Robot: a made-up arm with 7 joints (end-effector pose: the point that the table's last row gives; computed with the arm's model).
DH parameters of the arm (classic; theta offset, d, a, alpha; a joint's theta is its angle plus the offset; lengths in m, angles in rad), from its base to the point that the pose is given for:
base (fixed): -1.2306 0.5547 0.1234 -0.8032
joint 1: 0 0.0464 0.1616 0.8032
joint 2: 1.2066 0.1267 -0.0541 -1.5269
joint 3: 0 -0.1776 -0.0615 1.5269
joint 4: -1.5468 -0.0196 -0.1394 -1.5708
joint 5: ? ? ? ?
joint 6: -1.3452 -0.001 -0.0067 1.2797
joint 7: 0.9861 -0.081 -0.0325 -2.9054
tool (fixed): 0.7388 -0.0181 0 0
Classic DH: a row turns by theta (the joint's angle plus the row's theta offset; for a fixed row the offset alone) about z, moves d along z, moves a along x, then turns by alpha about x.
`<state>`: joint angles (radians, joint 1 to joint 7).
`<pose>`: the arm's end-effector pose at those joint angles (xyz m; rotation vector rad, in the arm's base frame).
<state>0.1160 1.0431 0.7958 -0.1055 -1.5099 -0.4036 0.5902</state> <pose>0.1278 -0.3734 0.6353 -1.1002 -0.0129 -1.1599</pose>
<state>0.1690 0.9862 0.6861 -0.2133 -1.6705 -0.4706 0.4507</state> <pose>0.1516 -0.3617 0.6117 -0.9213 0.0045 -1.1703</pose>
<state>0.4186 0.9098 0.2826 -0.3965 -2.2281 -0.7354 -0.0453</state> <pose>0.2365 -0.3210 0.5665 -0.3165 0.0452 -0.8574</pose>
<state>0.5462 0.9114 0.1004 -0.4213 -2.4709 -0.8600 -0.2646</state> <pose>0.2665 -0.3020 0.5568 -0.0572 0.0448 -0.6340</pose>
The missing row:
joint 5: 0.1147 0 -0.1023 3.1416
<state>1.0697 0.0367 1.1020 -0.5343 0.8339 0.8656 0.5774</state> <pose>0.2990 -0.2112 0.5168 -1.3867 1.8034 -1.3837</pose>
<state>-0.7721 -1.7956 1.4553 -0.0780 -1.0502 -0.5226 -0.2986</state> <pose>0.1060 -0.1022 0.7389 -1.7257 -0.8466 1.7124</pose>
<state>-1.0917 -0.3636 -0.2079 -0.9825 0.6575 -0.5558 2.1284</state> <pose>-0.0319 -0.1821 0.8452 1.6806 1.7011 -1.7705</pose>
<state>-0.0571 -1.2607 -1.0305 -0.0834 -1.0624 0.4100 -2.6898</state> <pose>0.1376 -0.2014 0.6454 -0.5588 -0.5821 -0.4361</pose>
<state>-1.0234 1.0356 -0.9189 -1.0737 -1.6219 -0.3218 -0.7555</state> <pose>0.1030 -0.1840 0.8771 0.5117 -0.8238 -1.3753</pose>
